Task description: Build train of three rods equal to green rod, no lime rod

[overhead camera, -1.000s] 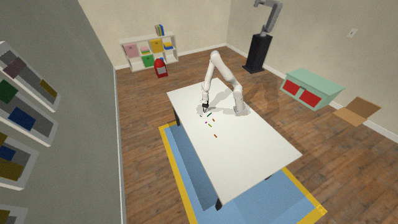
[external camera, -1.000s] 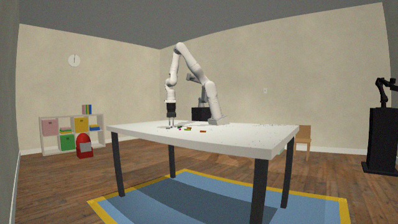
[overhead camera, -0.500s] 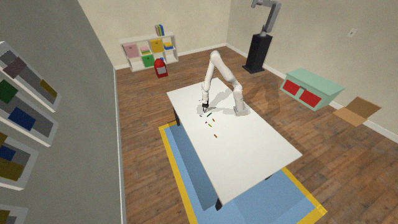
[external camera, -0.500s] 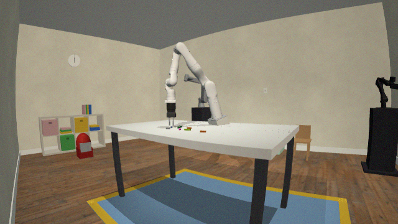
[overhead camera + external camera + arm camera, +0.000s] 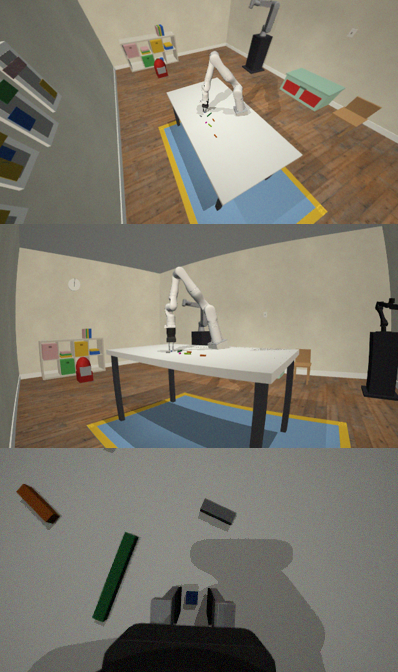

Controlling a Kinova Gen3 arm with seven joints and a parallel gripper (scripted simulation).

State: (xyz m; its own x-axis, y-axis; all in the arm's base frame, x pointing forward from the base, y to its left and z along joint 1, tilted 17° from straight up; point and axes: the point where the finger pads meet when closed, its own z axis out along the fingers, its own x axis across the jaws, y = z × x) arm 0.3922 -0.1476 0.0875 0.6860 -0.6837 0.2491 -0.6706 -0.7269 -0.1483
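The blue rod is 2 cm below my hand. Also, from my hand: green rod (6 cm to the left, 4 cm behind, 2 cm below); grey rod (7 cm ahead, 4 cm to the left, 2 cm below); magenta rod (16 cm to the left, 4 cm ahead, 2 cm below).
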